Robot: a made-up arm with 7 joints. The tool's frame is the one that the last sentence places. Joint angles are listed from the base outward.
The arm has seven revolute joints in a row. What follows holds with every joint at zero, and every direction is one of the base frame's.
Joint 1 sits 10.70 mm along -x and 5.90 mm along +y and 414.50 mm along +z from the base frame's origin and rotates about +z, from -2.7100 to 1.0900 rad.
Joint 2 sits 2.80 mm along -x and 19.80 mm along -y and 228.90 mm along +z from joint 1 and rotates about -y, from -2.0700 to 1.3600 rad.
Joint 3 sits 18.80 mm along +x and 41.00 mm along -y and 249.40 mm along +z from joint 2 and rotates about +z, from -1.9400 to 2.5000 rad.
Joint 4 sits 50.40 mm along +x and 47.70 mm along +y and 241.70 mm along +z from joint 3 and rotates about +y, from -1.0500 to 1.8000 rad.
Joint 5 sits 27.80 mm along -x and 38.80 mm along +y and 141.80 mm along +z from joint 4 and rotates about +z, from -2.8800 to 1.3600 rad.
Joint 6 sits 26.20 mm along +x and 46.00 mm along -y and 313.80 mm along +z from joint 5 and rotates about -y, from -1.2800 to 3.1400 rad.
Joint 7 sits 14.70 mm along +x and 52.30 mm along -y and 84.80 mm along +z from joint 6 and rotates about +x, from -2.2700 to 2.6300 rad.
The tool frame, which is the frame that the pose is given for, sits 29.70 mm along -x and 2.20 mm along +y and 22.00 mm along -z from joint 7; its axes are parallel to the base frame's.
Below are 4 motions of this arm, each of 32 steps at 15 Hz.
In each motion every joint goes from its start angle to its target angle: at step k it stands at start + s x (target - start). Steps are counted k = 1, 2, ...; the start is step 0. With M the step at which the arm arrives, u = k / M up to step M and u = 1 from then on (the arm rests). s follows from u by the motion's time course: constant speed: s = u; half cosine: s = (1 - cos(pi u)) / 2; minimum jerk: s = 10 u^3 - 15 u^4 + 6 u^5.
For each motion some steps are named. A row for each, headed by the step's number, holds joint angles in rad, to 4 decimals.
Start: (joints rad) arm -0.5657 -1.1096 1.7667 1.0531 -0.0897 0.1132 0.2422
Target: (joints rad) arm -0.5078 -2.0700 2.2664 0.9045 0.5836 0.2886 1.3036
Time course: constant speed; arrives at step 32
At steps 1, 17, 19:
1: -0.5639 -1.1396 1.7823 1.0485 -0.0687 0.1187 0.2754
17: -0.5349 -1.6198 2.0322 0.9742 0.2680 0.2064 0.8061
19: -0.5313 -1.6798 2.0634 0.9649 0.3101 0.2173 0.8724

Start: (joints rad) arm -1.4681 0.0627 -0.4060 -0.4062 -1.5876 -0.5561 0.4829
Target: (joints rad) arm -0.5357 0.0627 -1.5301 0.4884 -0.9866 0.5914 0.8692
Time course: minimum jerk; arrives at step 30
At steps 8, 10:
8: -1.3545 0.0627 -0.5430 -0.2972 -1.5144 -0.4163 0.5300
10: -1.2724 0.0627 -0.6419 -0.2184 -1.4615 -0.3153 0.5640

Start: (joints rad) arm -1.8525 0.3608 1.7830 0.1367 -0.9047 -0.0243 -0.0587
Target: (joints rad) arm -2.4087 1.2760 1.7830 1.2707 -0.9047 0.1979 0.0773
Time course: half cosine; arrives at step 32
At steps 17, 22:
17: -2.1579 0.8633 1.7830 0.7593 -0.9047 0.0977 0.0160
22: -2.2851 1.0726 1.7830 1.0187 -0.9047 0.1485 0.0471

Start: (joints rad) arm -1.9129 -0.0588 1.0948 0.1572 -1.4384 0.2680 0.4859
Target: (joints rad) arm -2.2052 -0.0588 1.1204 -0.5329 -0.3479 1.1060 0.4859
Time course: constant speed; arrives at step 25
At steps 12, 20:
12: -2.0532 -0.0588 1.1071 -0.1740 -0.9150 0.6702 0.4859
20: -2.1467 -0.0588 1.1153 -0.3949 -0.5660 0.9384 0.4859

